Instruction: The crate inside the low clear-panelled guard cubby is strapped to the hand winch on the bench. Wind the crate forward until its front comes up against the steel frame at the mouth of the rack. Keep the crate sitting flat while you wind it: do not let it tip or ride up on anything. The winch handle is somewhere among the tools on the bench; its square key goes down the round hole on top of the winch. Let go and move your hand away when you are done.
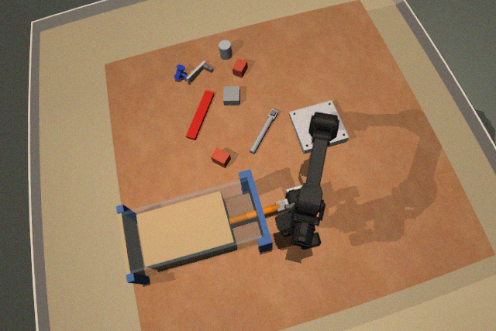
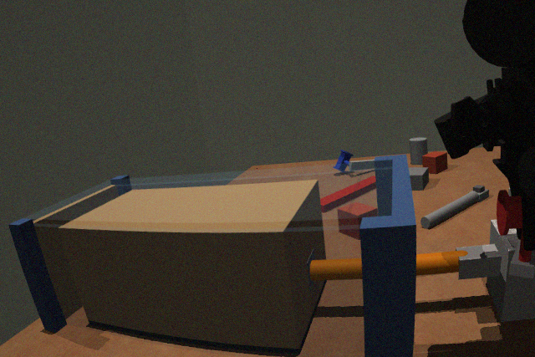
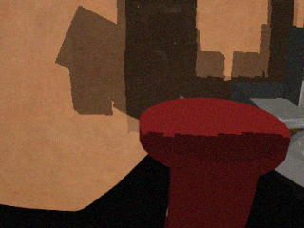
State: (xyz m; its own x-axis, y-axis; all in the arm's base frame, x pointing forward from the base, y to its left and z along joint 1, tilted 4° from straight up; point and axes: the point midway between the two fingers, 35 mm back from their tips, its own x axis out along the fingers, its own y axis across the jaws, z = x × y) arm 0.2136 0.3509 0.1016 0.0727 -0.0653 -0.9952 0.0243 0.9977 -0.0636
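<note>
Now: gripper tip 6 cm past the grey winch, 10 cm to the left of it and 9 cm above it. The rest, counted from my gripper tip: red knob: 2 cm above; then winch handle: 2 cm behind, 3 cm to the right, 1 cm below; then blue frame: 12 cm ahead, 9 cm to the right, 1 cm below.
</note>
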